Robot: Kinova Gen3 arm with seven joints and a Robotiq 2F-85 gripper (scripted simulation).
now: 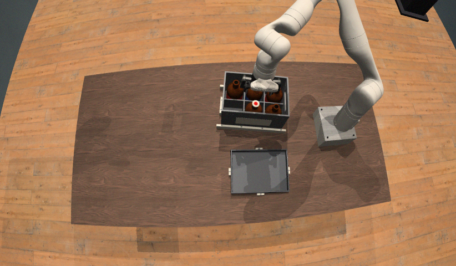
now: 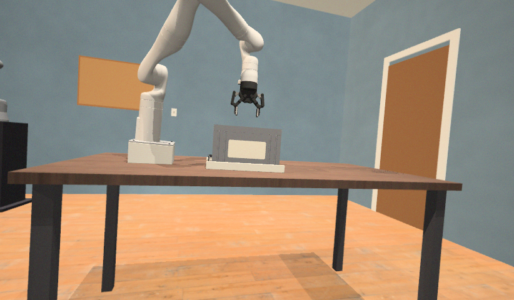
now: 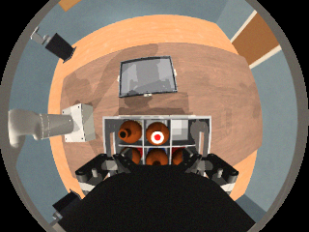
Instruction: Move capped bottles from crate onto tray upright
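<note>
Now: hand 2 cm to the right of the capped bottle and 15 cm above it. Round my hand: grey tray 4 cm behind, 26 cm to the left, 22 cm below; crate 3 cm to the right, 15 cm below.
</note>
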